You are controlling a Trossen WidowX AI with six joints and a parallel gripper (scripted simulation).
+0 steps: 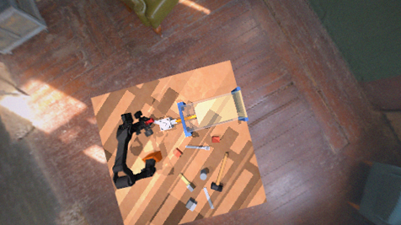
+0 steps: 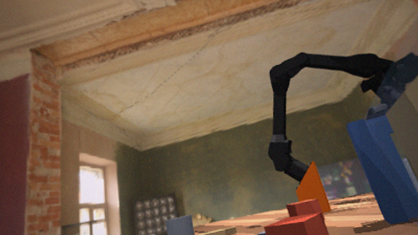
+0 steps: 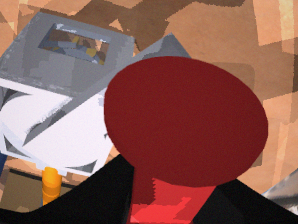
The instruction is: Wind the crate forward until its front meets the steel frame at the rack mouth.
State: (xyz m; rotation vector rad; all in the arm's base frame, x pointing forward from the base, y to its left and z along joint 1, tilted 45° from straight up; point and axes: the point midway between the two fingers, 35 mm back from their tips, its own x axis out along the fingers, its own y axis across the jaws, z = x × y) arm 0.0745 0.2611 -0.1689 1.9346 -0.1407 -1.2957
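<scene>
Now: gripper tip 20 mm short of the winch handle, 20 mm to the left of it and 30 mm above it. Round my gripper tip: grey hand winch: 60 mm ahead, 60 mm to the right, 100 mm below; then red knob: 20 mm behind, 10 mm to the right; then clear-panelled guard cubby: 480 mm ahead, 30 mm to the right, 20 mm below.
</scene>
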